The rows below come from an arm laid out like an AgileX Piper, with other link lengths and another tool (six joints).
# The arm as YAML. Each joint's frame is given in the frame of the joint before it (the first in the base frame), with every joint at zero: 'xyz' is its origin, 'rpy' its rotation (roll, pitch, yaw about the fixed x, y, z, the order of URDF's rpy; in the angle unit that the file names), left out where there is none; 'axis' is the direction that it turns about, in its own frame. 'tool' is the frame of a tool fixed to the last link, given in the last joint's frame.
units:
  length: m
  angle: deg
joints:
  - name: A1
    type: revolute
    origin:
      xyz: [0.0, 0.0, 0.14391]
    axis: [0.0, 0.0, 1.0]
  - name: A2
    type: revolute
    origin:
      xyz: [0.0, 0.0, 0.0]
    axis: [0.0, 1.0, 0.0]
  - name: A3
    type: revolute
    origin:
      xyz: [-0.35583, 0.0, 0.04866]
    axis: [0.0, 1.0, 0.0]
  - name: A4
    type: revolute
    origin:
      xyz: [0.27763, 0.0, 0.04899]
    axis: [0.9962, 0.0, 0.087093]
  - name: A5
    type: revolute
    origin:
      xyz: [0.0, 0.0, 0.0]
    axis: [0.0, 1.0, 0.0]
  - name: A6
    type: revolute
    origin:
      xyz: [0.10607, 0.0, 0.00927]
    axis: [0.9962, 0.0, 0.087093]
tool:
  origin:
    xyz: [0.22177, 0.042, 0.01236]
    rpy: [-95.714, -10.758, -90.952]
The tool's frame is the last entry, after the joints.
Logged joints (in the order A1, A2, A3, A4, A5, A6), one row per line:
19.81, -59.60, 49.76, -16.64, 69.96, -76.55
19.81, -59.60, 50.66, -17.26, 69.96, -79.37
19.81, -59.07, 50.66, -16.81, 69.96, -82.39
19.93, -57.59, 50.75, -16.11, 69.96, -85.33
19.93, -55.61, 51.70, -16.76, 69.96, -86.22
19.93, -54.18, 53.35, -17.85, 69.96, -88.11
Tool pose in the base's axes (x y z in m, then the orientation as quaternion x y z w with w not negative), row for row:
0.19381, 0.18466, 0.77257, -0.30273, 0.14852, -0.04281, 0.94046
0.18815, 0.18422, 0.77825, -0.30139, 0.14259, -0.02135, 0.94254
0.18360, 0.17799, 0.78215, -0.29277, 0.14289, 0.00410, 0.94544
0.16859, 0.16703, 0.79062, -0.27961, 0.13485, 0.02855, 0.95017
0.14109, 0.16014, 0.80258, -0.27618, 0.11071, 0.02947, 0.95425
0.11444, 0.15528, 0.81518, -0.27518, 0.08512, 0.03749, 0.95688
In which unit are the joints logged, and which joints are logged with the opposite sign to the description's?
The joints are logged in degrees. Opposite sign: A2, A3, A5, A6.
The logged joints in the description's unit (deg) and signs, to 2 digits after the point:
19.81, 59.60, -49.76, -16.64, -69.96, 76.55
19.81, 59.60, -50.66, -17.26, -69.96, 79.37
19.81, 59.07, -50.66, -16.81, -69.96, 82.39
19.93, 57.59, -50.75, -16.11, -69.96, 85.33
19.93, 55.61, -51.70, -16.76, -69.96, 86.22
19.93, 54.18, -53.35, -17.85, -69.96, 88.11

